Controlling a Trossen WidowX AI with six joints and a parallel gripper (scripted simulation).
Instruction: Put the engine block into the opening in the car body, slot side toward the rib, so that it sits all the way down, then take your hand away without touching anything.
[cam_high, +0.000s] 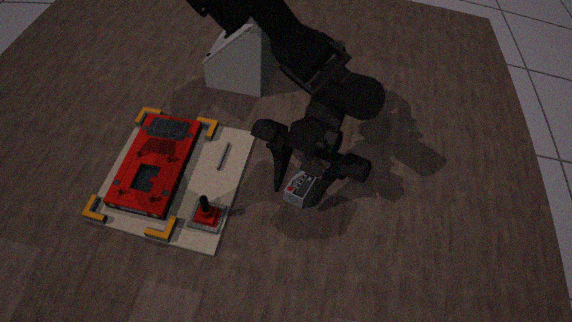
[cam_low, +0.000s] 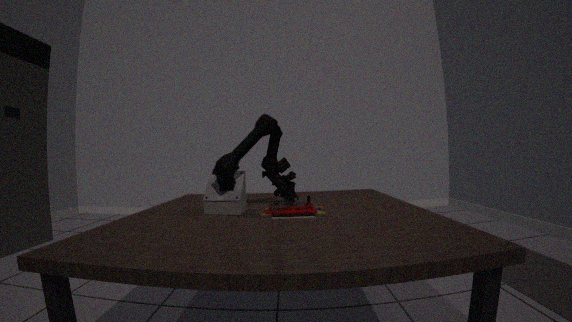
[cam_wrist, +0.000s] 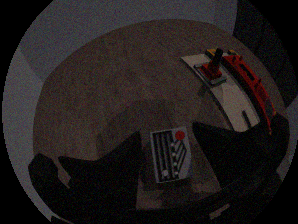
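My gripper tip is now 2 cm past the grey engine block and 1 cm to the right of it. Round my gripper tip: black upright peg 12 cm to the right, 6 cm ahead, 2 cm above.
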